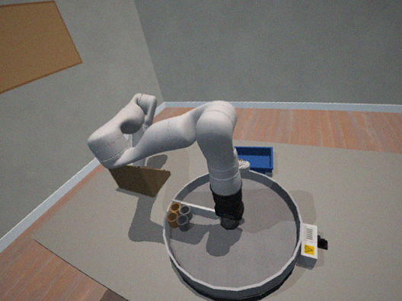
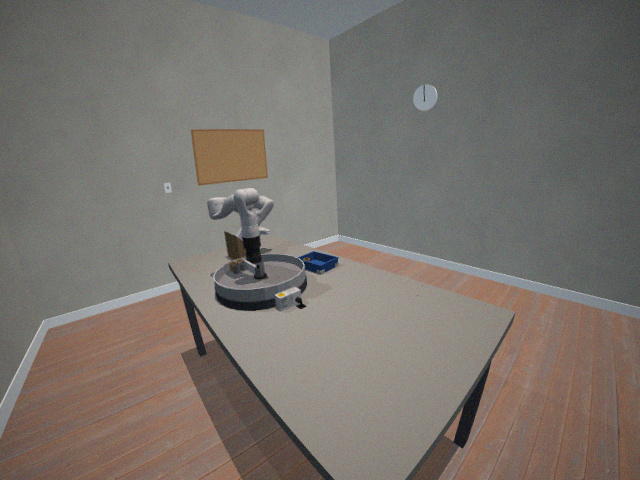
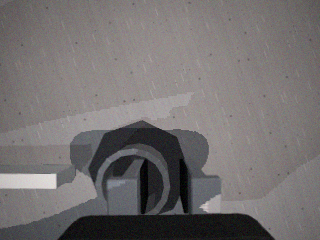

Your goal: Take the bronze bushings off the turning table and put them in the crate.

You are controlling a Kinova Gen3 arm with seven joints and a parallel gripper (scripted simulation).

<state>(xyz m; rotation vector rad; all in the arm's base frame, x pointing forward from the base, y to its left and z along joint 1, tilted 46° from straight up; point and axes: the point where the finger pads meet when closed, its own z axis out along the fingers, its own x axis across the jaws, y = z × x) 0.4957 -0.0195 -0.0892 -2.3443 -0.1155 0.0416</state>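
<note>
My gripper is now 20 mm past the round grey turning table and 40 mm above it. Also, from my hand: blue crate: 40 mm behind, 340 mm to the left, 70 mm below.
</note>
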